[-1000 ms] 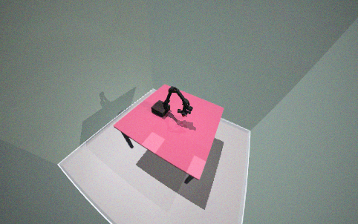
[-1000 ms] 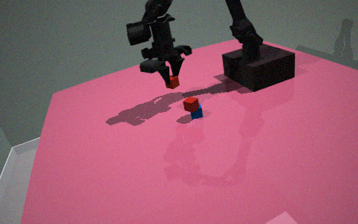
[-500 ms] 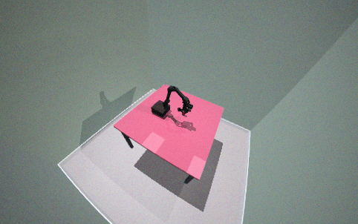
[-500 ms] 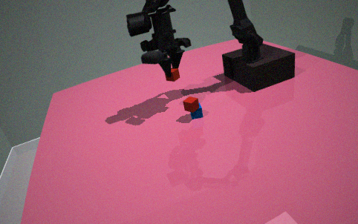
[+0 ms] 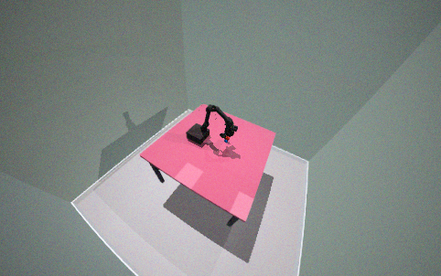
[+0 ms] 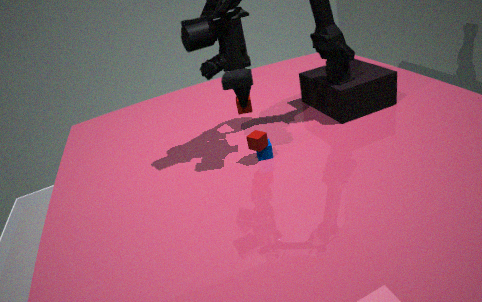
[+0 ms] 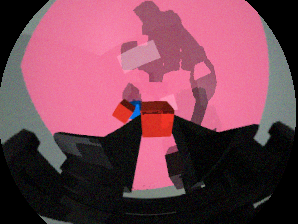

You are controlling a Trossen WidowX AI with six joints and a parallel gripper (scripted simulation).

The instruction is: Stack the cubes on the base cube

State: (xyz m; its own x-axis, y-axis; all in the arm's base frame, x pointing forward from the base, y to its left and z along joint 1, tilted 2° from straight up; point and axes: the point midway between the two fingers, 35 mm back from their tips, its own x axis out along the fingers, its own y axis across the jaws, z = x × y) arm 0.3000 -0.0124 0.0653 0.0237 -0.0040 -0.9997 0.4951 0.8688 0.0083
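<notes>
My gripper tip is now 50 mm to the right of the blue cube and 100 mm above it.
</notes>
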